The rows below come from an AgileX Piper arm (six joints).
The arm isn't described. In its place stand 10 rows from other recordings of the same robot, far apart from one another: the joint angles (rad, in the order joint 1, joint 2, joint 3, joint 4, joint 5, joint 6), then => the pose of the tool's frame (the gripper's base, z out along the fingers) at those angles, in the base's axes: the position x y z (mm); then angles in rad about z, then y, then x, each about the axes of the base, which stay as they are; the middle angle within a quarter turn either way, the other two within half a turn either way.
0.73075, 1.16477, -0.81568, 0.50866, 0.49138, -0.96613 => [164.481 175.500 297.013 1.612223 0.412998 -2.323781]
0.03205, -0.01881, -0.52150, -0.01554, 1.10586, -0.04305 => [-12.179 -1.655 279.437 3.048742 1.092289 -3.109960]
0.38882, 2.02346, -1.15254, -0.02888, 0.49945, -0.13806 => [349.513 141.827 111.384 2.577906 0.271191 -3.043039]
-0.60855, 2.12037, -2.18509, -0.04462, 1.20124, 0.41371 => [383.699 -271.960 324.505 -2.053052 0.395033 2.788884]
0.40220, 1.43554, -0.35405, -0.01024, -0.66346, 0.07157 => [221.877 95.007 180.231 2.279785 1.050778 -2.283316]
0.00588, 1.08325, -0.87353, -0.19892, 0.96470, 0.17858 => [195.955 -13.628 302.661 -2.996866 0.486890 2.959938]
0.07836, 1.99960, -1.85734, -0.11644, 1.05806, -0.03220 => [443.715 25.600 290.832 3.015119 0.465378 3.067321]
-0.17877, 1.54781, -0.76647, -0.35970, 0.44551, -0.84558 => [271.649 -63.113 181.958 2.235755 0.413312 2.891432]
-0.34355, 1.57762, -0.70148, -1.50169, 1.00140, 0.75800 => [222.474 -160.792 204.146 -3.082913 0.035809 2.008448]
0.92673, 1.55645, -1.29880, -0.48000, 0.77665, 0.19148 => [227.572 254.021 318.296 2.040225 0.665654 -2.772925]
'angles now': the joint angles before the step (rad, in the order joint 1, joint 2, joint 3, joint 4, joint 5, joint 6). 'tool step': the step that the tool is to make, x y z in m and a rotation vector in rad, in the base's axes. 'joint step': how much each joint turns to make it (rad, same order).
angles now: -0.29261 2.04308 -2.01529 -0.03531 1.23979 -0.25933
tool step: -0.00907 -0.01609 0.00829 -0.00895 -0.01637 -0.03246
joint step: -0.04071 -0.01862 -0.00004 0.00001 0.00003 -0.00896
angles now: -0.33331 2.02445 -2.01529 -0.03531 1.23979 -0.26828
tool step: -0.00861 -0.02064 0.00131 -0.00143 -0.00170 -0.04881
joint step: -0.05050 -0.00303 0.00000 0.00000 0.00088 -0.00188
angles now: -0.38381 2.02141 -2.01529 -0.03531 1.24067 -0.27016
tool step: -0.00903 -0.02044 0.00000 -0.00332 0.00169 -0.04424
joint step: -0.05033 -0.00001 0.00003 -0.00103 -0.00002 -0.00674
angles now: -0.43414 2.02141 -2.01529 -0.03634 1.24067 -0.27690
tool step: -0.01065 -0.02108 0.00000 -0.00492 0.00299 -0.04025
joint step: -0.05341 0.00001 -0.00002 0.00000 0.00000 -0.01436
